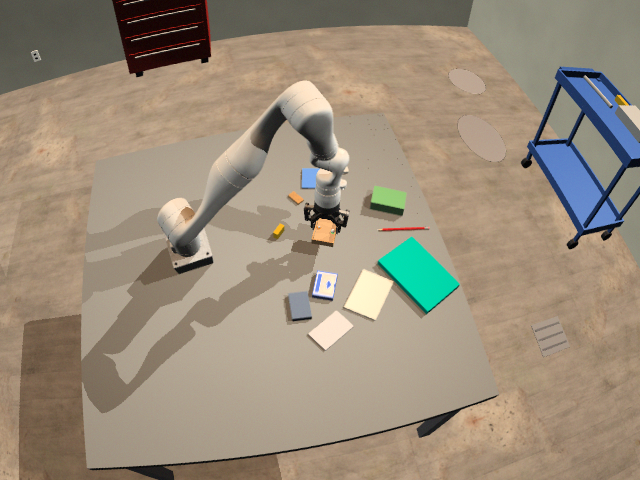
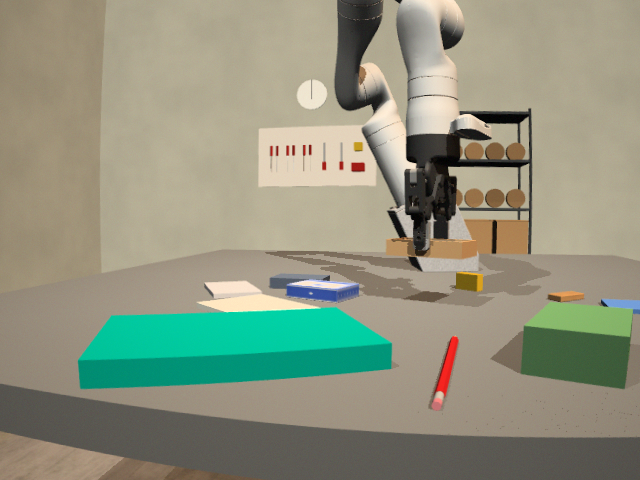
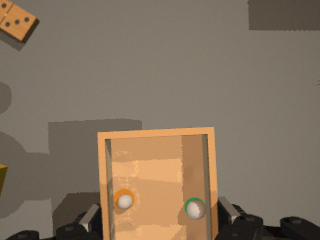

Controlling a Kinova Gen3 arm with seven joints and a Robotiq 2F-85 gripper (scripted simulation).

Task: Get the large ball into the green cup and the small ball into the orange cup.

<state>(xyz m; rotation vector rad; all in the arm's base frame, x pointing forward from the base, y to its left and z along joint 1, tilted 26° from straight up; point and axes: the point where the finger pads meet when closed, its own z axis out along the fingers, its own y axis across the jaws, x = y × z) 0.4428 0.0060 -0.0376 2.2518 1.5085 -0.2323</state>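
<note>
My hand is 20 mm above the covered wooden puzzle. The rest, counted from my hand: yellow block (140 mm behind, 70 mm to the left, 80 mm below); then grey box (130 mm behind, 220 mm to the right, 80 mm below); then cream sheet (90 mm ahead, 220 mm to the right, 90 mm below).
</note>
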